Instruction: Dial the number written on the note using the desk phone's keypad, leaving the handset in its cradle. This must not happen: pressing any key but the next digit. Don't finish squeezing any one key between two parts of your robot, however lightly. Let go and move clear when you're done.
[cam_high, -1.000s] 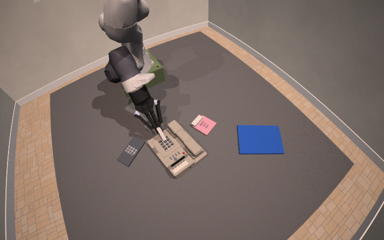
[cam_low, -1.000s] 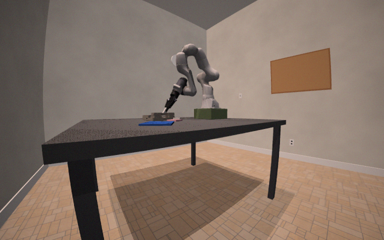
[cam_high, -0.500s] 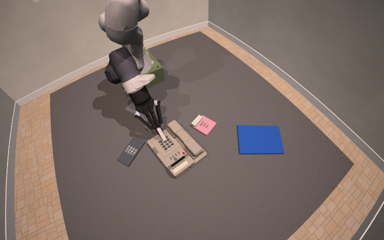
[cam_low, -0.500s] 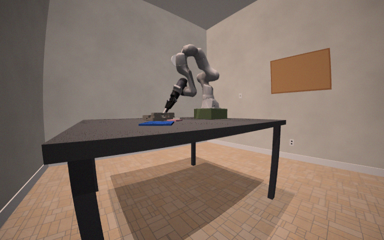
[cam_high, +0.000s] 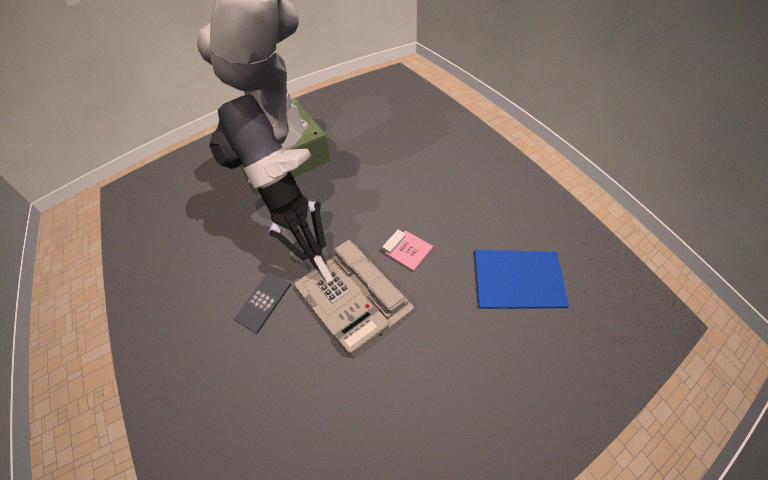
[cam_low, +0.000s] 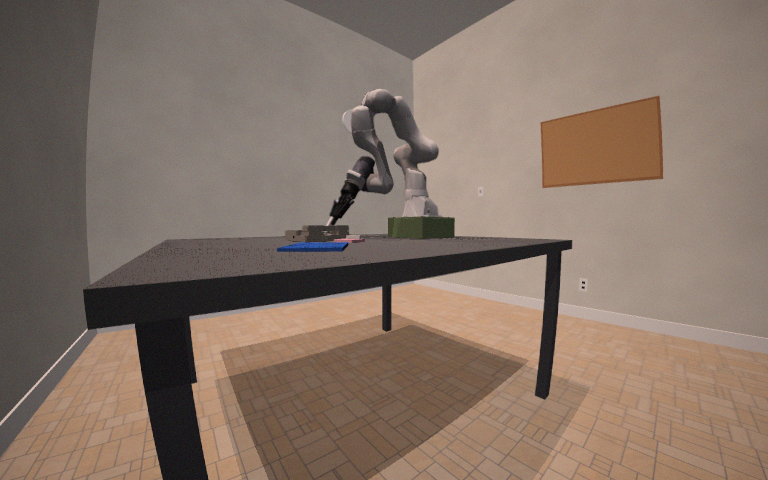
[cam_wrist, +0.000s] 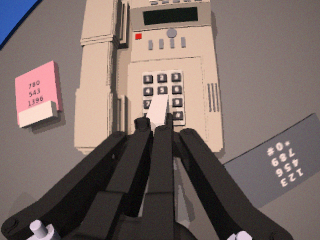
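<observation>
Now: hand 6 cm short of the handset, 8 cm to the right of it and 2 cm above it. The rest, counted from my hand: pink note 3 cm ahead, 21 cm to the left, 6 cm below; blue mat 23 cm ahead, 39 cm to the left, 6 cm below.
</observation>
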